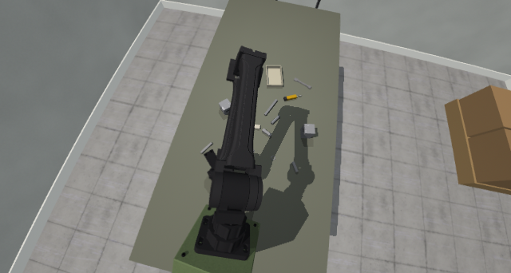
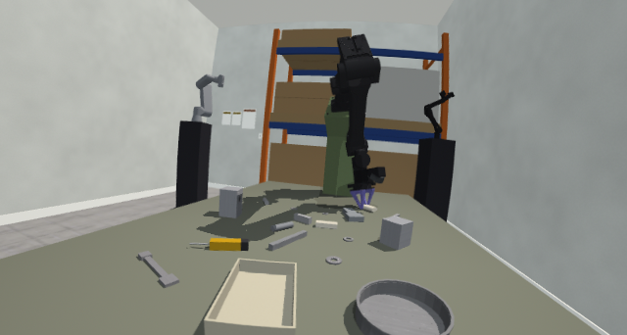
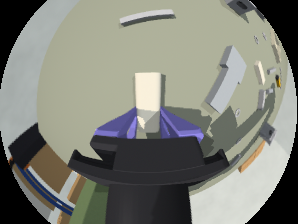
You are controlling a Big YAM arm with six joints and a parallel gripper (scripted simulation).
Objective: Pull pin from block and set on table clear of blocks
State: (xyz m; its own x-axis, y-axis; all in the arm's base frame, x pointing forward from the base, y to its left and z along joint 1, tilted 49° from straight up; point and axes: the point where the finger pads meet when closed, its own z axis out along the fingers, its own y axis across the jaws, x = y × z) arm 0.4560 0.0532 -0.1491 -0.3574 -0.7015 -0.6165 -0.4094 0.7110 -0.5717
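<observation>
The cream pin lies 10 mm ahead of my hand and 10 mm to the left of it. Also, from my hand: cream tray (580 mm ahead, 280 mm to the right); then cream piece (240 mm ahead, 170 mm to the right); then round grey dish (600 mm ahead, 100 mm to the right).
</observation>
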